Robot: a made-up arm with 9 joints.
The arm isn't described. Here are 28 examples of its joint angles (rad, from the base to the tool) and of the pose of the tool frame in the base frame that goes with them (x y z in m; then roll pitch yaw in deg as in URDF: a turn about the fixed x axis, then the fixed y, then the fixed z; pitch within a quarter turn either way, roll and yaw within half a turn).
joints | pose
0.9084 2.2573 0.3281 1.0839 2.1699 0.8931 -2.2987 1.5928 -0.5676 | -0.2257 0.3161 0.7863 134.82 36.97 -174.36
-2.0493 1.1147 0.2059 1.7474 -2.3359 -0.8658 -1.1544 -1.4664 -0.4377 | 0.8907 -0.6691 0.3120 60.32 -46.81 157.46
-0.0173 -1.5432 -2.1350 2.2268 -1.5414 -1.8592 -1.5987 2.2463 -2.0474 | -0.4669 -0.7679 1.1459 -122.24 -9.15 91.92
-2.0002 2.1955 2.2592 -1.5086 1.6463 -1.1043 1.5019 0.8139 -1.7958 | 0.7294 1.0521 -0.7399 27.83 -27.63 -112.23
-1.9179 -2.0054 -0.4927 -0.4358 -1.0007 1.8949 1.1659 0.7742 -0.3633 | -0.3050 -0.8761 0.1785 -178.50 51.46 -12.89
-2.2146 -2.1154 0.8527 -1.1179 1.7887 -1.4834 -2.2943 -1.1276 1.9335 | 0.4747 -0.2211 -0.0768 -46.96 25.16 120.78
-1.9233 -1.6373 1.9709 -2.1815 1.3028 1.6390 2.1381 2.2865 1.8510 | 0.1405 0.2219 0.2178 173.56 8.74 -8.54
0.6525 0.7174 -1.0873 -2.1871 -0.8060 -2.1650 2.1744 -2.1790 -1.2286 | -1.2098 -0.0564 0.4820 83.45 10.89 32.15
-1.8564 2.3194 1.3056 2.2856 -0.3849 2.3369 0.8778 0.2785 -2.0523 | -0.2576 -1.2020 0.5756 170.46 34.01 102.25
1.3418 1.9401 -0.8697 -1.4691 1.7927 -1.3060 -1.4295 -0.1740 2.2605 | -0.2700 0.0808 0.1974 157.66 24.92 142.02
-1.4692 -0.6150 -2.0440 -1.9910 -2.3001 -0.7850 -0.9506 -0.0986 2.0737 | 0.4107 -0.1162 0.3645 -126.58 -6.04 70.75
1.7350 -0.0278 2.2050 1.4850 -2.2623 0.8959 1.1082 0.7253 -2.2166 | -0.8465 -0.4060 -0.1501 -73.46 -52.44 47.35
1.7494 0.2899 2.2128 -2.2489 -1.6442 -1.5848 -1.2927 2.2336 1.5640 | -0.2346 0.0269 -0.2662 -107.90 3.22 -154.11
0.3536 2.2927 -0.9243 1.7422 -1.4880 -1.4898 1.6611 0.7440 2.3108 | -1.0784 0.3822 1.1571 -145.92 -10.68 40.11
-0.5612 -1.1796 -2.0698 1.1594 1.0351 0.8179 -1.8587 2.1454 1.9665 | 0.5723 -0.0702 0.6201 -96.25 67.35 -92.80
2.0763 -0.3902 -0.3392 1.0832 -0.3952 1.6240 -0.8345 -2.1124 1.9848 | -0.2214 0.1206 0.4073 94.51 60.19 178.21
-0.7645 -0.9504 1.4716 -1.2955 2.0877 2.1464 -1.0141 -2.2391 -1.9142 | -0.0948 -0.4046 -0.3673 -118.77 -35.79 54.72
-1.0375 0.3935 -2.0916 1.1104 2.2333 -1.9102 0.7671 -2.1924 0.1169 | 1.1138 0.4949 0.2928 -177.38 49.78 -126.03
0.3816 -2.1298 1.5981 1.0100 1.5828 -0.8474 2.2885 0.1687 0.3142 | -0.3679 0.8556 0.3901 26.20 54.44 22.84
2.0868 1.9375 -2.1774 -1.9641 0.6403 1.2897 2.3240 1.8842 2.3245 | -1.0653 -0.3569 -0.2498 81.42 49.89 67.57
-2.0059 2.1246 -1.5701 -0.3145 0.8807 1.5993 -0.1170 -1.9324 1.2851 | 0.5846 0.3960 -0.0888 136.15 47.96 -146.16
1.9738 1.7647 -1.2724 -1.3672 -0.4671 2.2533 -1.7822 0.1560 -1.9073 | -0.2720 0.0369 0.2729 -5.85 40.17 95.77
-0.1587 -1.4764 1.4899 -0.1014 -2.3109 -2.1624 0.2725 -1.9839 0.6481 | 0.6274 0.3864 0.7191 30.32 -43.08 -151.88
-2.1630 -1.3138 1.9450 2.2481 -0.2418 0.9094 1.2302 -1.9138 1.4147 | 0.1114 0.3759 -0.0386 -124.57 -23.53 -122.75
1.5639 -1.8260 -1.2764 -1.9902 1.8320 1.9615 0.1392 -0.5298 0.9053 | -0.7080 0.3571 0.4060 109.50 -57.00 -147.66
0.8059 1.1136 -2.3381 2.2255 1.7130 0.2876 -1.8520 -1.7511 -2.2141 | -0.5739 -0.2288 1.6618 -148.05 71.15 34.47
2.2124 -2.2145 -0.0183 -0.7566 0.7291 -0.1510 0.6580 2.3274 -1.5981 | -1.1144 -0.2598 0.3535 153.80 38.12 -34.12
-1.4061 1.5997 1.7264 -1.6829 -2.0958 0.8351 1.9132 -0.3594 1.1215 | -0.1846 0.2551 -0.2576 -142.53 37.28 -68.36
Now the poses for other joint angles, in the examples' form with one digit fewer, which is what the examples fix.
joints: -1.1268 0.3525 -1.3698 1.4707 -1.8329 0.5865 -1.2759 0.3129 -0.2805
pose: 0.896 0.073 -0.460 -72.0 -55.2 -14.1
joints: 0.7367 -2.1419 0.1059 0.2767 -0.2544 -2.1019 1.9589 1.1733 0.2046
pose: -0.472 0.801 0.528 45.4 36.3 56.7
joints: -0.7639 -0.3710 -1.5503 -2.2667 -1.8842 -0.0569 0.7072 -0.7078 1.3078
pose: 0.577 -0.044 0.501 -144.8 26.7 165.0
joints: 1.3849 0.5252 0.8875 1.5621 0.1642 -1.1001 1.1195 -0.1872 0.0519
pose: 0.076 -1.289 0.150 -178.0 5.2 32.3
